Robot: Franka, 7 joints.
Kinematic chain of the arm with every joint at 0, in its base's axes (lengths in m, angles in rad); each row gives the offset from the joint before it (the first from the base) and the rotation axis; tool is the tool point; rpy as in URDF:
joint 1: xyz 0 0 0.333 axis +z
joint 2: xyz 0 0 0 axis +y
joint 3: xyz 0 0 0.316 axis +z
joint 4: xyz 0.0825 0 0 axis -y
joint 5: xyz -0.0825 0 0.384 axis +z
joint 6: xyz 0 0 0 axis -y
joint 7: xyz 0.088 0 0 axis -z
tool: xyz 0 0 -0.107 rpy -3.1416 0 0
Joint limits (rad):
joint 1: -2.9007..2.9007
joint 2: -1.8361..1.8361
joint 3: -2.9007..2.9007
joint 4: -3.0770..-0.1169
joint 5: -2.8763..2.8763
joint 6: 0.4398..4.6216
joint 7: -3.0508..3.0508
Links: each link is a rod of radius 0.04 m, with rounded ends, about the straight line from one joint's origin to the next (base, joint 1, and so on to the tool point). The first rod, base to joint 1, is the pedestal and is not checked.
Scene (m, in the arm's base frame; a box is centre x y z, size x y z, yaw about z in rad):
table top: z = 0
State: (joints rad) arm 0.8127 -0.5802 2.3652 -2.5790 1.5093 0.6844 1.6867
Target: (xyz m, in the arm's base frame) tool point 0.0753 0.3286 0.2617
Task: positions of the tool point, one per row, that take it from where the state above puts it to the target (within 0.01 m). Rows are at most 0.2 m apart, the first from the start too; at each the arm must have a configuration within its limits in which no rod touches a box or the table.
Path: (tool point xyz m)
1: -0.3261 0.0548 0.1885
2: -0.2462 0.2186 0.1982
3: -0.0979 0.3180 0.2234
4: 0.0753 0.3286 0.2617

